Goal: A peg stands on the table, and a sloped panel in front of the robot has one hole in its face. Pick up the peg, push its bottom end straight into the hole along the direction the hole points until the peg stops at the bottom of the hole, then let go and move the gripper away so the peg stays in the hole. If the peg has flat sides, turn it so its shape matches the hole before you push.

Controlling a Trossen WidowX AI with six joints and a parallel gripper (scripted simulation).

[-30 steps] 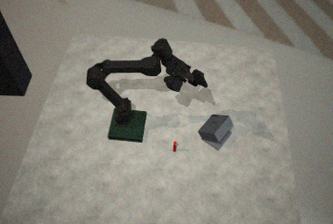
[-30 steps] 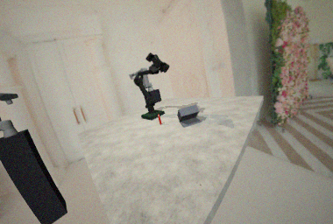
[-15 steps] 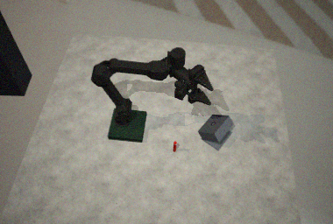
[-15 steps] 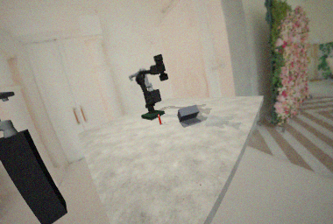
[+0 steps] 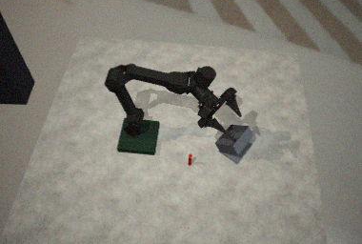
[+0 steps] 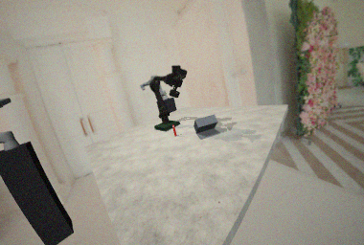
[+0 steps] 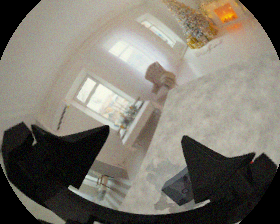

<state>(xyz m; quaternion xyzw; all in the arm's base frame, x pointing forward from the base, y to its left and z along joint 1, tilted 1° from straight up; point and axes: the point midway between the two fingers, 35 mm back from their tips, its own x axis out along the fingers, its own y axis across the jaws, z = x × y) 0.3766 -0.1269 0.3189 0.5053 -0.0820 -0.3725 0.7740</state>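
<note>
My gripper tip is now 28 cm above the red peg, 14 cm past it and 1 cm to the right of it. Also, from my gripper tip: grey sloped panel (27 cm below, 10 cm to the left, 5 cm ahead).
</note>
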